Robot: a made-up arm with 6 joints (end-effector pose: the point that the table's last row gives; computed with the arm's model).
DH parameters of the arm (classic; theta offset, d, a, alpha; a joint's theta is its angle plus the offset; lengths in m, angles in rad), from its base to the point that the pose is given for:
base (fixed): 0.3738 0 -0.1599 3.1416
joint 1: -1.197 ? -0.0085 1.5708
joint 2: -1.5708 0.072 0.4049 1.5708
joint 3: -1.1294 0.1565 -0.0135 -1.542
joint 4: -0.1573 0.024 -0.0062 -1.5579
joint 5: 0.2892 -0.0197 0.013 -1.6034
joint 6: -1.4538 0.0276 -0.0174 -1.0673
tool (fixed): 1.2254 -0.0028 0 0
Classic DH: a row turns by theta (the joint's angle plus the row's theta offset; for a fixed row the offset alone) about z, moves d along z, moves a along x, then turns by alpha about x.
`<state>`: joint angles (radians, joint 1 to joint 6).
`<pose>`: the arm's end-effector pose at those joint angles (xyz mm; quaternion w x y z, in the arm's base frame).
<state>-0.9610 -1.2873 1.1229 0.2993 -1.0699 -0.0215</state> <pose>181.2 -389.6 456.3 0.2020 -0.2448 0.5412 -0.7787</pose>
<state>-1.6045 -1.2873 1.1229 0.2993 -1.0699 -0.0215</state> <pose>313.9 -125.3 456.3 0.4379 -0.4034 0.4360 -0.6749</pose>
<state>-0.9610 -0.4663 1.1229 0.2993 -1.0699 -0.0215</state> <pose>103.9 -335.5 808.5 0.3063 -0.0159 0.2522 -0.9178</pose>
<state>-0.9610 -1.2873 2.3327 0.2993 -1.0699 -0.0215</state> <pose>167.0 -382.7 451.8 0.1778 -0.1914 -0.6620 0.7026</pose>
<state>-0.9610 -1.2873 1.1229 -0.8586 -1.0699 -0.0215</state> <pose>145.3 -364.9 442.9 0.0102 -0.5032 0.7799 -0.3721</pose>
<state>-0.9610 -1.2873 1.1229 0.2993 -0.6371 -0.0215</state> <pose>180.8 -378.2 453.7 0.3070 -0.3942 0.4289 -0.7526</pose>
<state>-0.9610 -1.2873 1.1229 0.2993 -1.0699 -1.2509</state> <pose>181.4 -406.0 468.2 0.0278 0.1214 -0.0384 0.9915</pose>
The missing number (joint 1, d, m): -0.524
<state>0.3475 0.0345 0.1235 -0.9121 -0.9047 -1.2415</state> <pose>-310.9 -205.4 936.7 0.5082 0.5563 0.0945 0.6506</pose>
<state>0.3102 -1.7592 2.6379 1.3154 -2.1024 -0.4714</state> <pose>-347.7 -344.4 299.7 0.8599 -0.4215 0.2590 0.1255</pose>
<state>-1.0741 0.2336 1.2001 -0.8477 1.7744 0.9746</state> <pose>-137.1 -187.3 900.4 0.0251 -0.9498 -0.2836 -0.1294</pose>
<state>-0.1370 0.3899 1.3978 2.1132 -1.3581 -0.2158</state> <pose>-250.4 -37.1 951.4 0.1221 0.4510 -0.8207 -0.3289</pose>
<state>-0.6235 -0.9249 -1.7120 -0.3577 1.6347 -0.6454</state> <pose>71.9 -498.8 670.7 0.2685 -0.3063 -0.1774 0.8959</pose>
